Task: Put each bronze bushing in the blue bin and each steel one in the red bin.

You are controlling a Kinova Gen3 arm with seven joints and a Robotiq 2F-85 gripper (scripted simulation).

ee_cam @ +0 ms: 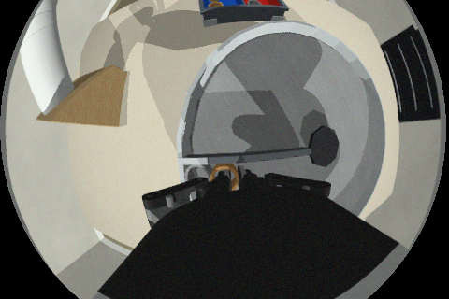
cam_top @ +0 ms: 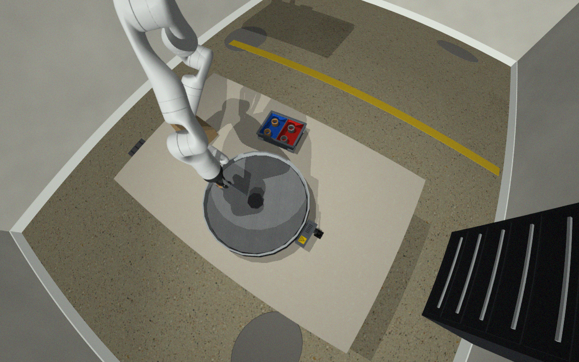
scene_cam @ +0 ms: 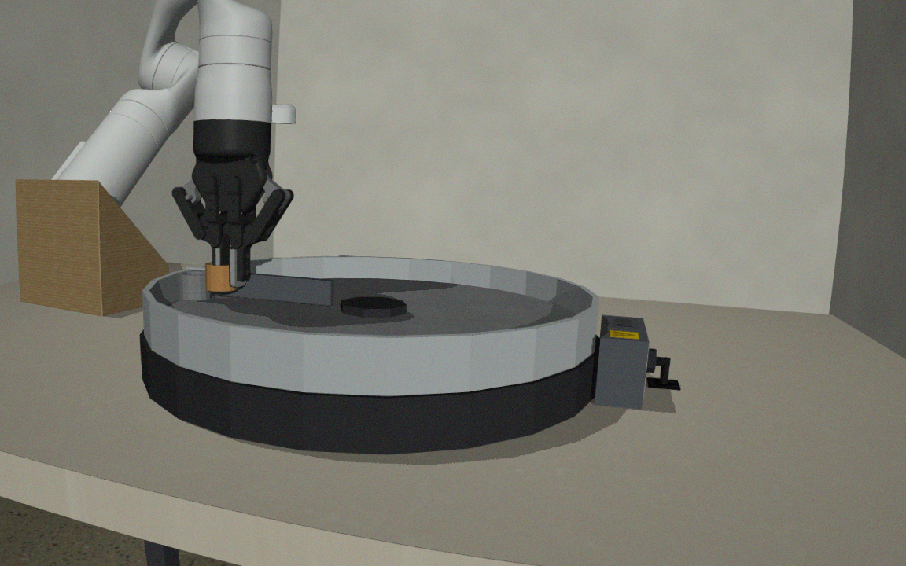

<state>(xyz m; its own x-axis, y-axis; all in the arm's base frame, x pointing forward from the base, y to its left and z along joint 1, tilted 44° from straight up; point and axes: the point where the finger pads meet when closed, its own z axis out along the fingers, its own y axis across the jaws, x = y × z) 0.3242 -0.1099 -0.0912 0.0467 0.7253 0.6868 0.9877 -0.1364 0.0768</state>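
Now: the grey turntable 14 cm ahead of my hand, 4 cm below it and 1 cm to the left of it.
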